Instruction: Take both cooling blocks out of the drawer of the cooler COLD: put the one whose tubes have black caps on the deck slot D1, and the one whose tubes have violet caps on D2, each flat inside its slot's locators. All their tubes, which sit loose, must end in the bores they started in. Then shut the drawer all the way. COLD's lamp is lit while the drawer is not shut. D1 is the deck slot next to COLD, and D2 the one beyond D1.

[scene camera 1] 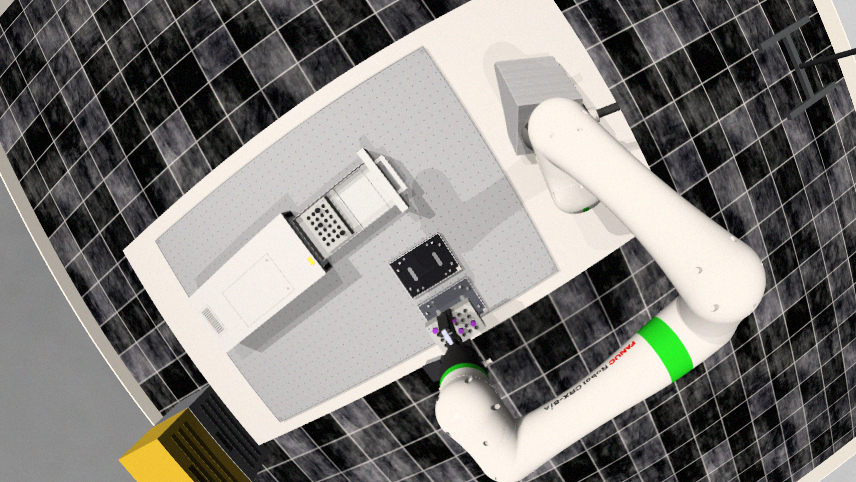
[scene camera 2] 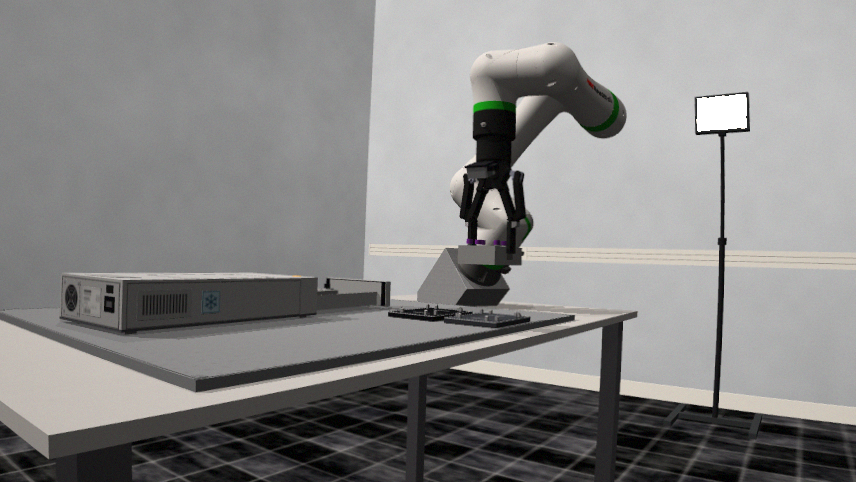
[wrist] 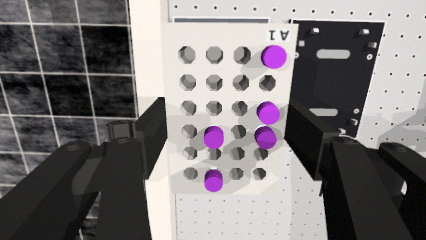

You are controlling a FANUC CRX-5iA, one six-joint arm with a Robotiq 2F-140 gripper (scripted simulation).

cooler COLD: scene camera 1 274, 267; scene camera 2 128, 304; not seen in the wrist view (out of frame)
